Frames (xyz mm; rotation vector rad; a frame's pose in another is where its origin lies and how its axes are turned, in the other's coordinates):
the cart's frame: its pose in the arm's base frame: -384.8 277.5 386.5 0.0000 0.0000 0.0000
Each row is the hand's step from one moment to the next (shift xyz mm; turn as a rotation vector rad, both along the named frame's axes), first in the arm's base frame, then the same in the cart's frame.
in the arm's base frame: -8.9 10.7 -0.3 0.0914 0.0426 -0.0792
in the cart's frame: -8.9 10.7 -0.3 0.0914 0.0426 -0.0792
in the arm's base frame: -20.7 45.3 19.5 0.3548 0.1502 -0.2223
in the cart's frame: -20.7 45.3 19.5 0.3548 0.1502 -0.2223
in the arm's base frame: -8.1 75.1 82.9 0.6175 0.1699 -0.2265
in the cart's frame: -8.1 75.1 82.9 0.6175 0.1699 -0.2265
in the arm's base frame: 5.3 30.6 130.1 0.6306 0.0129 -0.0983
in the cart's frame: 5.3 30.6 130.1 0.6306 0.0129 -0.0983
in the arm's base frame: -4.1 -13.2 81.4 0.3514 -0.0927 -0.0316
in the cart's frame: -4.1 -13.2 81.4 0.3514 -0.0927 -0.0316
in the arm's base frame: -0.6 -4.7 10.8 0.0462 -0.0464 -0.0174
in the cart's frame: -0.6 -4.7 10.8 0.0462 -0.0464 -0.0174
